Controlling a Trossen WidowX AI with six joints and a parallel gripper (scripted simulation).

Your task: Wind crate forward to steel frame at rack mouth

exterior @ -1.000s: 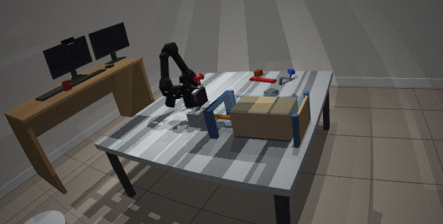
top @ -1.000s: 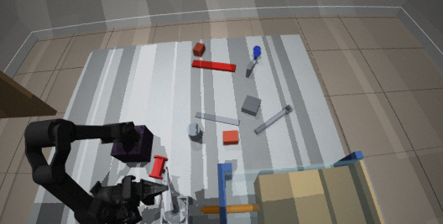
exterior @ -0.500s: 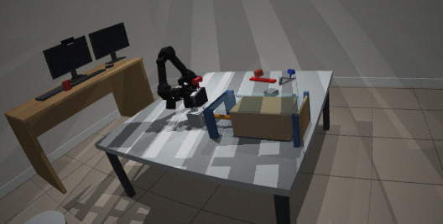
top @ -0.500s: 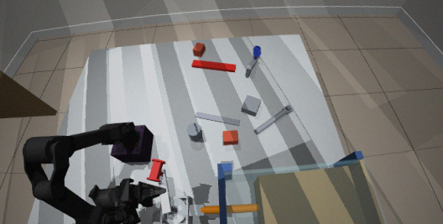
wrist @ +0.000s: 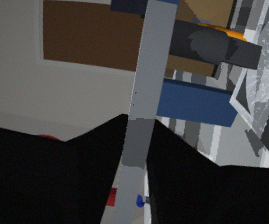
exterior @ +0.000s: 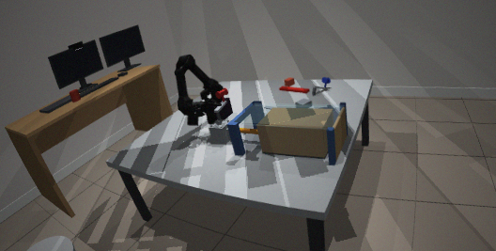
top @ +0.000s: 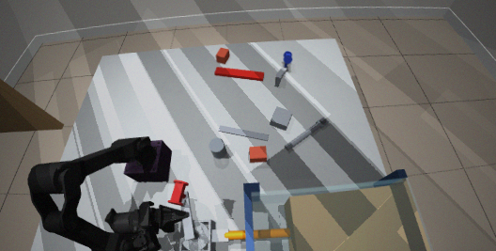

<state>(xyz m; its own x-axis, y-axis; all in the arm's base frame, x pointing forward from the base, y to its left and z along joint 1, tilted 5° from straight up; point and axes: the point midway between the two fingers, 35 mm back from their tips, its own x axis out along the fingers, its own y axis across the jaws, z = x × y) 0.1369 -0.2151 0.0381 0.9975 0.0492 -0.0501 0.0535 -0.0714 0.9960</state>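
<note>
The red knob lies 50 mm to the left of my gripper tip, 40 mm above it and 20 mm behind it. Round my gripper tip: red-knobbed handle 10 mm to the left, 10 mm behind, 10 mm above; grey winch 130 mm below, 60 mm to the right, 20 mm behind; blue steel frame 150 mm ahead, 60 mm to the right, 60 mm below.
</note>
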